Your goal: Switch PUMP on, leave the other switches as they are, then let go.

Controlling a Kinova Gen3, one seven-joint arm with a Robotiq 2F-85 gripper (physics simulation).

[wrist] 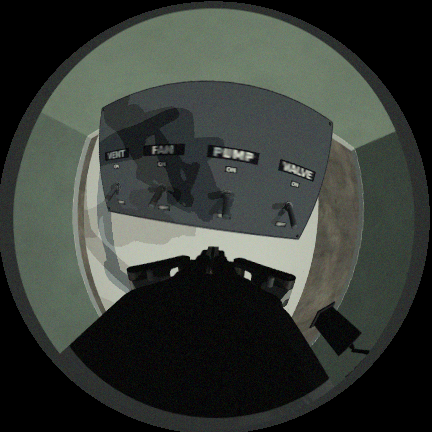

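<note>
A grey panel carries four labelled switches. The PUMP switch is right of the panel's middle; its lever points down, away from its ON mark, over the lower mark. The VENT switch, FAN switch and VALVE switch also have their levers pointing down. My gripper is shut with nothing between the fingers. It shows below the panel's lower edge in the view, apart from the PUMP lever.
A dark shadow lies over the left and middle of the panel, across FAN and up to PUMP. A pale table top shows below the panel, and a brown floor at the right. A black box-like object stands at the lower right. Green walls are behind.
</note>
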